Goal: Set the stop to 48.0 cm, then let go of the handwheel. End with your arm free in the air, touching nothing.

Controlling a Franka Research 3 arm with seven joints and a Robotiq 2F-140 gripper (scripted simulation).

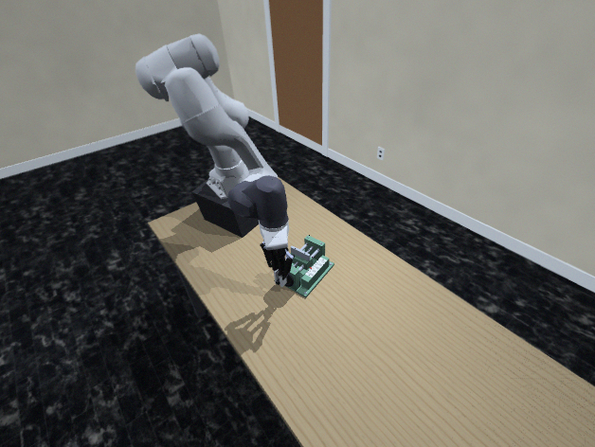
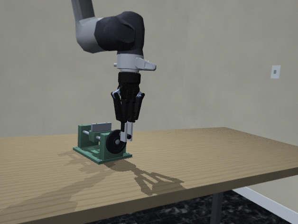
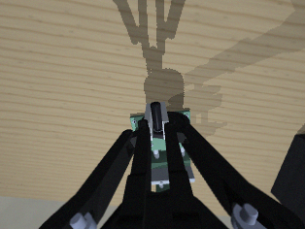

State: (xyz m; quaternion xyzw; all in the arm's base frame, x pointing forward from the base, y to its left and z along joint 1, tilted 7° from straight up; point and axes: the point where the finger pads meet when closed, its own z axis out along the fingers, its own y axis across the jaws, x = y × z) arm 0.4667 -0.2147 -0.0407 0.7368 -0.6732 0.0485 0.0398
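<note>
The black handwheel lies 2 cm to the left of my hand, 2 cm below it and 1 cm behind it. Also, from my hand: stop block 14 cm to the left, 3 cm below, 2 cm behind.
</note>
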